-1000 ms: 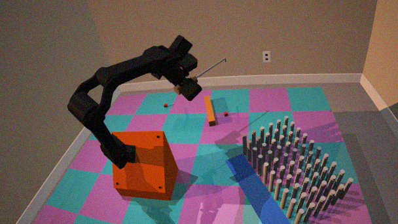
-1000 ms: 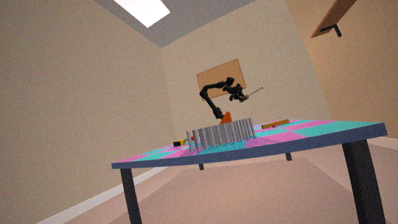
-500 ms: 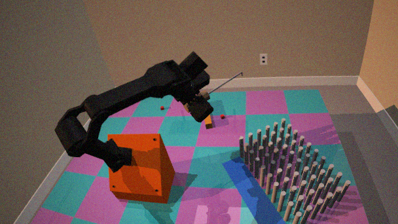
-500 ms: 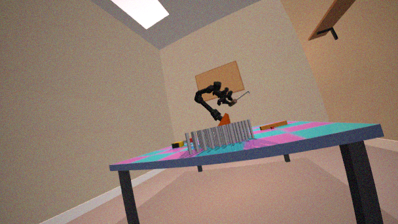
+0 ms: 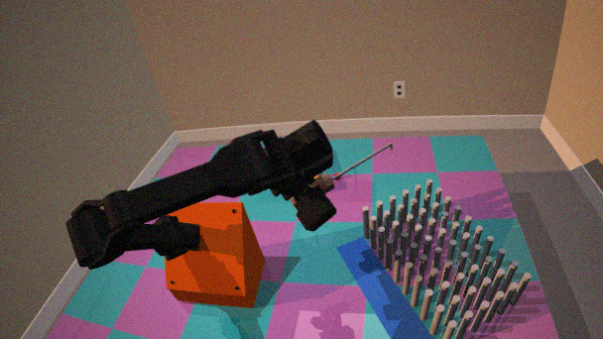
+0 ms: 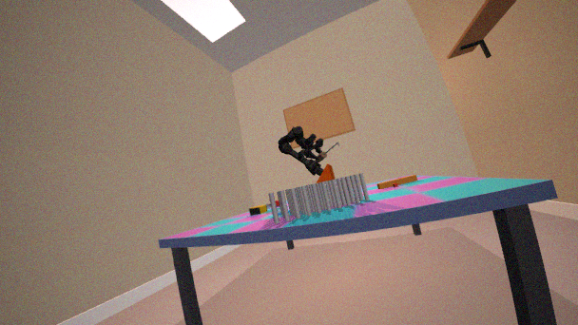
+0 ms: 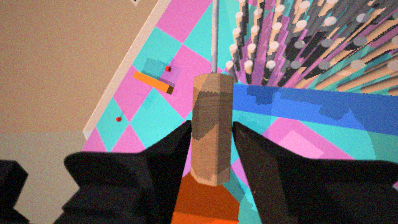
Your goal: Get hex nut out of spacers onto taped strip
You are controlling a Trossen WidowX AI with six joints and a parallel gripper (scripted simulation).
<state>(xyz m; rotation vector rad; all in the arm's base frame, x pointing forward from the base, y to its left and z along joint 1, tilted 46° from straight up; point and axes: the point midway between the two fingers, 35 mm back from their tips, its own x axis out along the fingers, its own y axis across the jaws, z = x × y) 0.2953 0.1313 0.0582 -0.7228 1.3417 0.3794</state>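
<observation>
The blue taped strip lies 25 cm below my gripper tip, 15 cm ahead of it and 9 cm to the right of it. From my gripper tip the other things lie so: yellow object (46 cm to the right, 23 cm below, 6 cm ahead); orange bar (37 cm to the left, 24 cm below, 10 cm behind); hook tool (8 cm ahead, 7 cm to the left, 1 cm above).
</observation>
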